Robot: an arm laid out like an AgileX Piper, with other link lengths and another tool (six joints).
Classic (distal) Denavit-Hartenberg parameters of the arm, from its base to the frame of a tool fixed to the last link. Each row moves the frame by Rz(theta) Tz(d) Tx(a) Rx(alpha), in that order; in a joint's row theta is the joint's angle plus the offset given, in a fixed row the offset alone. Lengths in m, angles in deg.
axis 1: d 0.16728  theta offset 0  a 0  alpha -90
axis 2: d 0  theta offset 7.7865  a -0.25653  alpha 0
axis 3: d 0  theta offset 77.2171  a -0.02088  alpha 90
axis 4: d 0.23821  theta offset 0  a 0  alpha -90
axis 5: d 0  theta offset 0  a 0  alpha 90
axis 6: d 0.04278  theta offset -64.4  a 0.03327  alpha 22
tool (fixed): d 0.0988  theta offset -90  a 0  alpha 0
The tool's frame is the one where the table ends.
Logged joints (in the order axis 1, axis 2, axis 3, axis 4, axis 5, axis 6), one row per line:
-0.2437, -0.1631, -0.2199, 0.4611, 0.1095, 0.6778
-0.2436, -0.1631, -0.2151, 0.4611, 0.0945, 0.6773
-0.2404, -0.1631, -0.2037, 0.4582, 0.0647, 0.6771
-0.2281, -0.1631, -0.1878, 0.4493, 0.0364, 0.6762
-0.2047, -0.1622, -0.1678, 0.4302, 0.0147, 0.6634
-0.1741, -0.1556, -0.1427, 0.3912, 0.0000, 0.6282
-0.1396, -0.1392, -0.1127, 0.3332, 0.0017, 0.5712
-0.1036, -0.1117, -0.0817, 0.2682, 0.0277, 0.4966
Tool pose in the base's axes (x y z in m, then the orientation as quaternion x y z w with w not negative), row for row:
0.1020, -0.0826, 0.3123, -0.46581, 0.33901, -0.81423, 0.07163
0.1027, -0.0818, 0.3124, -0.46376, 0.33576, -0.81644, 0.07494
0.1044, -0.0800, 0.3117, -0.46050, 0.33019, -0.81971, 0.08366
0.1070, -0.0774, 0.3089, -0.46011, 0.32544, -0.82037, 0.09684
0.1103, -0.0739, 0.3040, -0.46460, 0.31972, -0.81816, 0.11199
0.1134, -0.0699, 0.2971, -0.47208, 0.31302, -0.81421, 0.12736
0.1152, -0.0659, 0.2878, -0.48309, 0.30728, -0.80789, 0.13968
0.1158, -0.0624, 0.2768, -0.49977, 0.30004, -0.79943, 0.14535
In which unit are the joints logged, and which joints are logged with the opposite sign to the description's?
The joints are logged in radians. Opposite sign: axis 2, axis 4.
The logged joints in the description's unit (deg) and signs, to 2 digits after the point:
-13.96, 9.34, -12.60, -26.42, 6.27, 38.84
-13.96, 9.34, -12.32, -26.42, 5.41, 38.81
-13.77, 9.34, -11.67, -26.25, 3.71, 38.79
-13.07, 9.34, -10.76, -25.74, 2.09, 38.74
-11.73, 9.29, -9.61, -24.65, 0.84, 38.01
-9.98, 8.92, -8.18, -22.41, 0.00, 35.99
-8.00, 7.98, -6.46, -19.09, 0.10, 32.73
-5.94, 6.40, -4.68, -15.37, 1.59, 28.45

